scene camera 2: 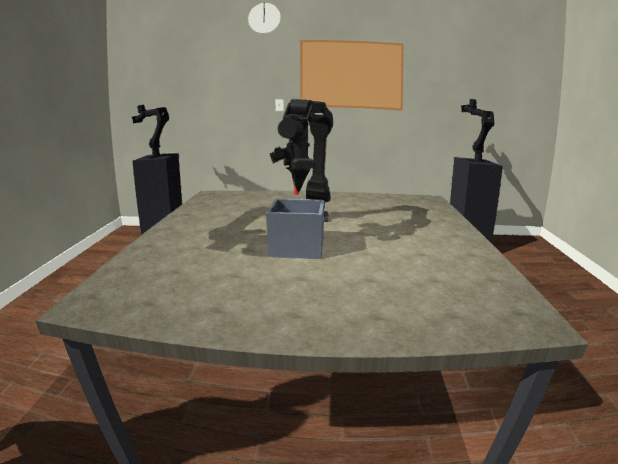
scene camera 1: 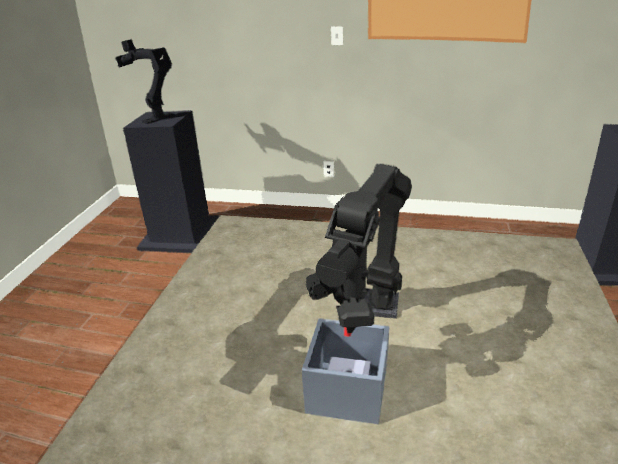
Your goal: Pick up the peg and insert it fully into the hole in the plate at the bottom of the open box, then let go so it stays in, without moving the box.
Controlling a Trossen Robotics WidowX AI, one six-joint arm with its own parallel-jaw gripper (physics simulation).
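Places are measured from the arm's base along level axes (x ahead, y left, z up), in metres.
Pixels of known places: gripper, fingertip midpoint: (scene camera 2: 297, 190) (scene camera 1: 349, 330); arm's base, origin of the base link: (scene camera 1: 381, 301).
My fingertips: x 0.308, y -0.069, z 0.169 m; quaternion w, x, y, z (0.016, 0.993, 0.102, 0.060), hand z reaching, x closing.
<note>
For each thing: its middle in the pictures, then the offset to it from my fingertips. Level surfaces: height alone.
- red peg, body centre: (scene camera 2: 297, 181) dx -0.003, dy -0.002, dz +0.029 m
- open blue-grey box, body centre: (scene camera 1: 347, 370) (scene camera 2: 296, 227) dx +0.001, dy -0.003, dz -0.117 m
- pale plate, body centre: (scene camera 1: 347, 380) dx +0.001, dy -0.003, dz -0.151 m
- mottled table top, its level: dz -0.186 m
The red peg (scene camera 1: 347, 331) (scene camera 2: 296, 191) shows as a small piece below the fingers. My gripper (scene camera 1: 351, 330) (scene camera 2: 299, 190) is shut on it; the rest of the peg is hidden by the fingers. In the scene camera 2 view the peg's lower end hangs a little above the box's rim, toward its back side. The open blue-grey box (scene camera 1: 343, 397) (scene camera 2: 295, 236) stands upright on the table. The pale plate (scene camera 1: 341, 364) lies at the bottom of the box, partly hidden by the front wall. A small dark spot shows at the plate's front; the hole cannot be made out clearly.
The box stands on the mottled table top (scene camera 1: 200, 400) (scene camera 2: 350, 300), in front of the arm's base (scene camera 1: 387, 311). The box's four walls rise around the plate. Dark pedestals with other arms, one at the left (scene camera 1: 162, 185) (scene camera 2: 157, 190) and one at the right (scene camera 2: 475, 195), stand beyond the table.
</note>
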